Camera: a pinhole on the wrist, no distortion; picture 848 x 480 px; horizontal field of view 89.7 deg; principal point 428.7 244.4 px. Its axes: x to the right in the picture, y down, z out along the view. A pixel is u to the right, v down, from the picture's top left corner.
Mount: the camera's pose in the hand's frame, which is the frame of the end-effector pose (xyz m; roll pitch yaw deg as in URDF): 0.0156 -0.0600 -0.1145 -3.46 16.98 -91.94
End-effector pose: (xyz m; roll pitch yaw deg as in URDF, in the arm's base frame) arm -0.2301 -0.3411 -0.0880 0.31 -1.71 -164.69
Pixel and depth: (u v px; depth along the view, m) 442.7 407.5 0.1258
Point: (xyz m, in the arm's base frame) -0.3243 -0.2615 -0.0849
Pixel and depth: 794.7 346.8 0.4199
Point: -0.4865 0.1386 0.0881
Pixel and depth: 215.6 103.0 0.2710
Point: -0.1731 -0.3156 0.0992
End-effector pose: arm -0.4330 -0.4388 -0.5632 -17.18 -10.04 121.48
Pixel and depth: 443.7 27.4 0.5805
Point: -0.1721 -0.6715 -0.1116
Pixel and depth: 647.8 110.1 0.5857
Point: 0.0178 -0.4376 -0.0933
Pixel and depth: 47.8 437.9 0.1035
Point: -0.4685 -0.3807 -0.5420
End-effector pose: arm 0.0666 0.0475 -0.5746 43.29 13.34 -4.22
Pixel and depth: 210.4 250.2 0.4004
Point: 0.1553 -0.1706 -0.3415
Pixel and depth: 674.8 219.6 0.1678
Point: 0.0369 -0.1099 -0.6990
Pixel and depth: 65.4 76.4 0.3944
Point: 0.0355 -0.0959 -0.1892
